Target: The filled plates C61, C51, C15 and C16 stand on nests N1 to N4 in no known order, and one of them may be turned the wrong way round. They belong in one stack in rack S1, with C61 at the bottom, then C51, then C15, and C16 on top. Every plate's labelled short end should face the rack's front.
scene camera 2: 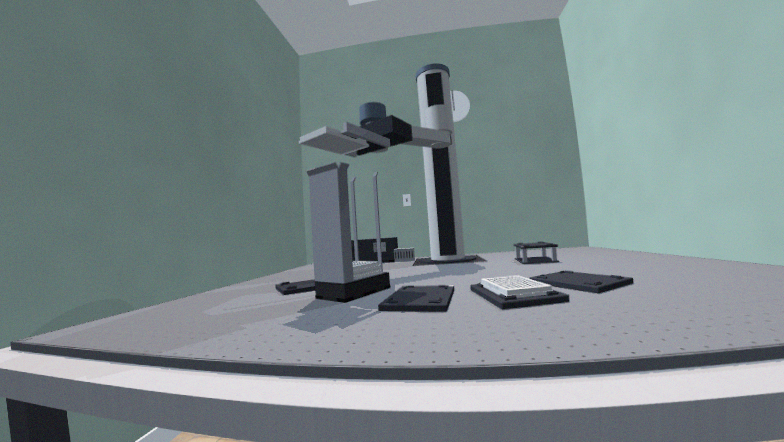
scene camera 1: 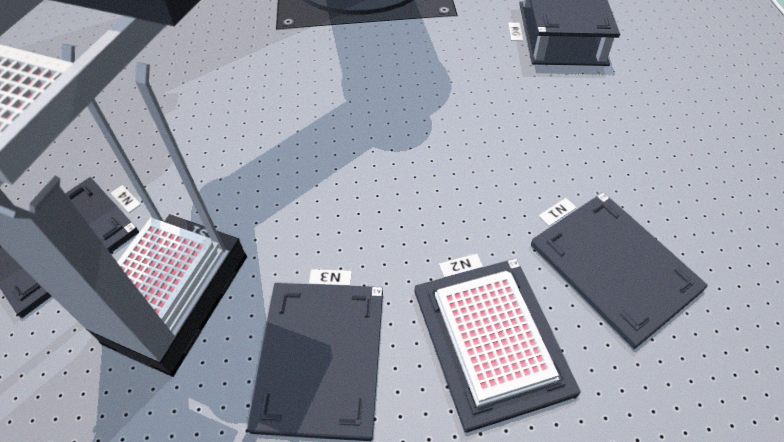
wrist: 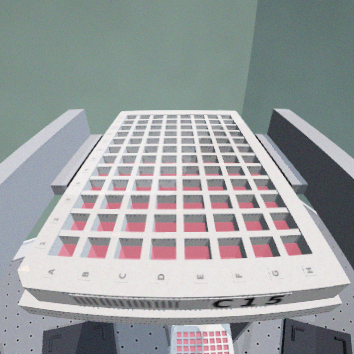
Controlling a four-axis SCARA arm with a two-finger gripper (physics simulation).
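Pixels of known places: gripper, fingertip midpoint: (scene camera 2: pixel 326 134) (wrist: pixel 178 124); arm's base at its link origin: (scene camera 2: pixel 448 262).
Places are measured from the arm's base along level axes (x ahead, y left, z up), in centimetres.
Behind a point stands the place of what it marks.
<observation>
My gripper (scene camera 2: pixel 339 140) {x 72.8, y -26.2, z 36.7 cm} (wrist: pixel 178 124) {x 72.8, y -26.2, z 36.7 cm} is shut on the white plate C15 (scene camera 1: pixel 24 87) {x 68.2, y -22.2, z 36.2 cm} (scene camera 2: pixel 329 139) {x 74.1, y -25.1, z 35.0 cm} (wrist: pixel 177 200) {x 67.9, y -23.7, z 36.3 cm}, level and high above rack S1 (scene camera 1: pixel 211 307) {x 65.3, y -20.5, z 2.2 cm} (scene camera 2: pixel 330 230) {x 71.1, y -27.0, z 16.4 cm}. C15's labelled short end faces the wrist camera. Inside the rack, low down, lies a short stack of plates (scene camera 1: pixel 159 263) {x 62.8, y -24.5, z 8.1 cm} (scene camera 2: pixel 366 267) {x 65.1, y -21.2, z 7.5 cm} (wrist: pixel 200 341) {x 67.9, y -27.1, z 7.8 cm}; their labels do not show. Another filled plate (scene camera 1: pixel 499 334) {x 72.1, y 9.6, z 3.4 cm} (scene camera 2: pixel 516 285) {x 75.0, y 8.9, z 3.9 cm} sits on nest N2 (scene camera 1: pixel 568 387) {x 78.1, y 15.5, z 2.5 cm} (scene camera 2: pixel 532 301) {x 80.0, y 10.0, z 2.1 cm}; its label is unreadable. Nests N1 (scene camera 1: pixel 620 269) {x 65.5, y 25.0, z 2.5 cm} (scene camera 2: pixel 587 281) {x 68.1, y 25.3, z 2.3 cm} and N3 (scene camera 1: pixel 329 356) {x 72.2, y -7.8, z 2.5 cm} (scene camera 2: pixel 420 297) {x 74.8, y -8.7, z 2.5 cm} hold no plate. Nest N4 (scene camera 1: pixel 96 211) {x 50.6, y -36.4, z 2.5 cm} (scene camera 2: pixel 290 286) {x 61.9, y -42.4, z 3.0 cm} is partly hidden by the rack.
The rack's tall grey wall (scene camera 1: pixel 82 263) {x 71.9, y -23.9, z 22.7 cm} (scene camera 2: pixel 329 214) {x 71.1, y -27.1, z 19.8 cm} and two thin posts (scene camera 1: pixel 170 142) {x 60.4, y -18.8, z 22.8 cm} (scene camera 2: pixel 377 219) {x 60.4, y -18.9, z 18.5 cm} stand up below the held plate. A low black stand (scene camera 1: pixel 576 19) {x 26.1, y 30.5, z 7.3 cm} (scene camera 2: pixel 535 244) {x 22.8, y 31.0, z 7.3 cm} marked RG is near the arm's column (scene camera 2: pixel 441 192) {x 7.7, y -0.9, z 30.9 cm}. A dark box (scene camera 2: pixel 389 249) {x -3.5, y -26.9, z 7.3 cm} stands behind the rack.
</observation>
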